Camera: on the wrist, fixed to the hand. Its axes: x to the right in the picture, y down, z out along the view.
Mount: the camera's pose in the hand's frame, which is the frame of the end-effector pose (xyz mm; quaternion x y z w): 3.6 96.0 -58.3 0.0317 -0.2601 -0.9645 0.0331
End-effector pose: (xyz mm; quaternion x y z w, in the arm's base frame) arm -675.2 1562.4 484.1 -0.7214 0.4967 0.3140 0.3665
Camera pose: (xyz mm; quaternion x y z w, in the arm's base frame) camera -759.8 1488.8 491.5 -0.4096 -0.7647 -0.1712 0.4670
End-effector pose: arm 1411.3 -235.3 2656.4 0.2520 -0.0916 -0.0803 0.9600
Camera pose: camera 1437.8 -126.1 2654.8 -0.1062 0.0122 0.9912 0.0775
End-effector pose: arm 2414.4 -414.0 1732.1 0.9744 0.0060 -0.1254 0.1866
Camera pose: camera 2437.6 -482.1 1818.4 0.0002 -0.8875 0.4377 0.1441
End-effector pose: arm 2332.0 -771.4 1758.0 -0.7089 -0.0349 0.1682 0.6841
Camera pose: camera 2334.7 -832.2 1663.5 0.0756 -0.8575 -0.4687 0.1983
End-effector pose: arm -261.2 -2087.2 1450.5 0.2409 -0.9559 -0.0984 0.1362
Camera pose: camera -287.9 -2013.1 1530.6 -0.9087 -0.1622 0.1670 0.3467
